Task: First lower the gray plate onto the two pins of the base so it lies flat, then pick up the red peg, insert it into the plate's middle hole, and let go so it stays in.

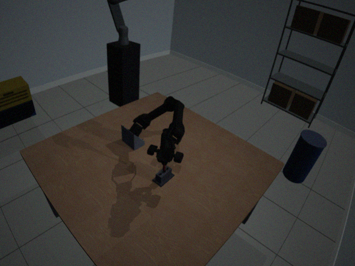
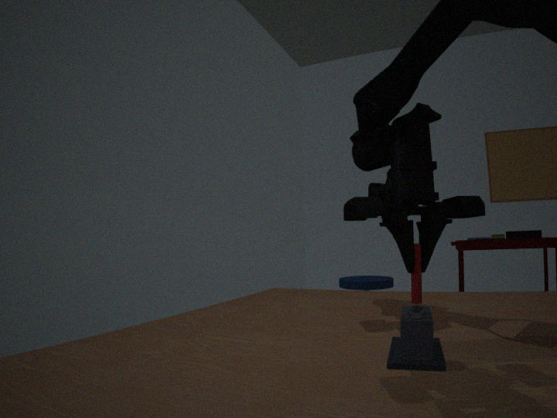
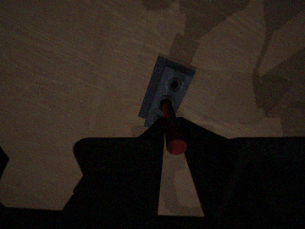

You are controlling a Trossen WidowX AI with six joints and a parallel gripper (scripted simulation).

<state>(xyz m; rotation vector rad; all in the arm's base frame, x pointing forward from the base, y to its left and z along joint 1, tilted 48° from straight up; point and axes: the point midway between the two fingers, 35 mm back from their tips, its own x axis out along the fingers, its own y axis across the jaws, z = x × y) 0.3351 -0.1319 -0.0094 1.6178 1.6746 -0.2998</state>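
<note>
The gray plate is 70 mm below my gripper tip. The rest, counted from my gripper tip: dark base (100 mm below); red peg (right at my gripper tip).
</note>
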